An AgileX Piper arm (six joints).
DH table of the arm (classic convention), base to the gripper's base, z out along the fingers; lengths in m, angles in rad. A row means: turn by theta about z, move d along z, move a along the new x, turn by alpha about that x. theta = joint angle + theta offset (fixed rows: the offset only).
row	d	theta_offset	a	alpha
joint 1	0.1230	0.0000	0.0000	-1.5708
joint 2	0.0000	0.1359	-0.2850	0.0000
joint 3	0.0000	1.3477	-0.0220	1.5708
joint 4	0.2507	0.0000	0.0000	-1.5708
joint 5	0.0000	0.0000	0.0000	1.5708
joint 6	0.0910	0.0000	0.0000	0.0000
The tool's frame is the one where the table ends.
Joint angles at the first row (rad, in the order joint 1, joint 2, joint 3, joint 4, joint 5, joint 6):
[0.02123, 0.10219, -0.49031, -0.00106, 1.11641, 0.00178]
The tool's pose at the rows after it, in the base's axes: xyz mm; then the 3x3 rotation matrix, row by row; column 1 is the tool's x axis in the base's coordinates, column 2 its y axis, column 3 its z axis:
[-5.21 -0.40 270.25], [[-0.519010 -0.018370 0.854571], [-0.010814 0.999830 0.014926], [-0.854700 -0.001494 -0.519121]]
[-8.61 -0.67 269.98], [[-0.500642 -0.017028 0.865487], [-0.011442 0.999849 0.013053], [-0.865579 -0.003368 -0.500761]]
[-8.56 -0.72 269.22], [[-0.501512 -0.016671 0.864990], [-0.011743 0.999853 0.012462], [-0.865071 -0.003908 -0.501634]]
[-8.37 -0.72 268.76], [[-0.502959 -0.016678 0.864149], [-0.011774 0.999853 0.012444], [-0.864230 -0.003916 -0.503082]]
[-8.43 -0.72 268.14], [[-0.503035 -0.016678 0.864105], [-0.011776 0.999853 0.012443], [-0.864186 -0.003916 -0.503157]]
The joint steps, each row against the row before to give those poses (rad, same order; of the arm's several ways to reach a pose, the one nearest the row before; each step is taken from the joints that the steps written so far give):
[-0.00005, -0.09526, 0.00000, -0.00247, 0.00000, -0.00004]
[0.00008, -0.02273, 0.00002, -0.00241, 0.00137, 0.00007]
[-0.00002, -0.00173, 0.00271, -0.00063, 0.00003, -0.00002]
[0.00004, 0.00000, 0.00168, -0.00004, -0.00001, 0.00004]
[-0.00001, -0.00210, 0.00219, 0.00001, 0.00000, -0.00001]

